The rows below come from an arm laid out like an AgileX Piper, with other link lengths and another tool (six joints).
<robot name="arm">
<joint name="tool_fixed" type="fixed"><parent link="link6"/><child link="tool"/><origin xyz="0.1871 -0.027 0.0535" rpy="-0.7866 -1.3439 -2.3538"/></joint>
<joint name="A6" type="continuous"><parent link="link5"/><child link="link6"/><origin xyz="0.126 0 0.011"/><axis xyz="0.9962 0 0.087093"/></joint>
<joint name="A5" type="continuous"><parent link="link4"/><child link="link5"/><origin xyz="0 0 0"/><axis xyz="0 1 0"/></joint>
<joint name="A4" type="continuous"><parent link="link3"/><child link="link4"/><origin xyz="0.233 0 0.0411"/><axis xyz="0.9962 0 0.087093"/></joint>
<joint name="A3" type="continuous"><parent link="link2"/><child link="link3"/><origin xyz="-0.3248 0 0.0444"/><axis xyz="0 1 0"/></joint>
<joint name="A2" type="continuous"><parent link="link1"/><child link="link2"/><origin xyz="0 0 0"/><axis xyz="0 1 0"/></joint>
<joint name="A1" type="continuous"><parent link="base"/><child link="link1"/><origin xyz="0 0 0.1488"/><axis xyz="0 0 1"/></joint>
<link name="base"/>
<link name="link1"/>
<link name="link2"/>
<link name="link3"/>
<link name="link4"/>
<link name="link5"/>
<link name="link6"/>
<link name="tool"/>
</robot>
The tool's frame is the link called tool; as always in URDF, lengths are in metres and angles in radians. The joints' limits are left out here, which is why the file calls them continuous.
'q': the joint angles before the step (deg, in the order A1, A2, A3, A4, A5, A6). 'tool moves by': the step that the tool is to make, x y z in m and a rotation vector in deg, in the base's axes. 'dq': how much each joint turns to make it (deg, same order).
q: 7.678, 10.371, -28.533, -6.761, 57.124, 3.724
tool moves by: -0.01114, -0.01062, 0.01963, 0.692, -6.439, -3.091
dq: -3.094, -6.475, 0.000, -0.001, -0.001, 0.001
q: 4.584, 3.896, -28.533, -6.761, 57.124, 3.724
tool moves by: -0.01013, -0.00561, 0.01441, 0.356, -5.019, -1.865
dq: -2.006, -5.042, -0.001, 0.172, 0.000, -0.115
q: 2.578, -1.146, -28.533, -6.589, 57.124, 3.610
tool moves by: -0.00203, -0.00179, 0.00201, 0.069, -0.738, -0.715
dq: -0.804, -0.746, 0.000, 0.117, 0.001, -0.059
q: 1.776, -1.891, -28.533, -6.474, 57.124, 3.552
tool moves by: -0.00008, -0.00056, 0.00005, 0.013, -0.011, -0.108
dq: 0.000, -0.001, -0.001, -0.114, 0.001, 0.114
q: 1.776, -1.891, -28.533, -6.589, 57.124, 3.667
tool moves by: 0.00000, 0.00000, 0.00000, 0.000, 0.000, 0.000
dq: 0.000, 0.000, 0.000, 0.000, 0.000, 0.000
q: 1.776, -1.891, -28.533, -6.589, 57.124, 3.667
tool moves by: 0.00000, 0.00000, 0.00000, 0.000, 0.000, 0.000
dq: 0.000, 0.000, 0.000, 0.000, 0.000, 0.000
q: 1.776, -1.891, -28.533, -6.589, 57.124, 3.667
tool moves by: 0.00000, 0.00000, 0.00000, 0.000, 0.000, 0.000
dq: 0.000, 0.000, 0.000, 0.000, 0.000, 0.000
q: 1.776, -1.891, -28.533, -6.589, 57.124, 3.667
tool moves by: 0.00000, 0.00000, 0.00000, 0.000, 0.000, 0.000
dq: 0.000, 0.000, 0.000, 0.000, 0.000, 0.000
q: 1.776, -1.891, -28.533, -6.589, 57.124, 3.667
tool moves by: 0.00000, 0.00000, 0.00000, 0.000, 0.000, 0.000
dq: 0.000, 0.000, 0.000, 0.000, 0.000, 0.000
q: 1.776, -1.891, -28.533, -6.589, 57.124, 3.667
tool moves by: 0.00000, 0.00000, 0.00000, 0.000, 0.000, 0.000
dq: 0.000, 0.000, 0.000, 0.000, 0.000, 0.000
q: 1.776, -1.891, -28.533, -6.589, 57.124, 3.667
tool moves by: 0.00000, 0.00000, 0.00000, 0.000, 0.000, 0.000
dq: 0.000, 0.000, 0.000, 0.000, 0.000, 0.000
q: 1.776, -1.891, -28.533, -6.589, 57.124, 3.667
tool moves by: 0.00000, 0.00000, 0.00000, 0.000, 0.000, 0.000
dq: 0.000, 0.000, 0.000, 0.000, 0.000, 0.000
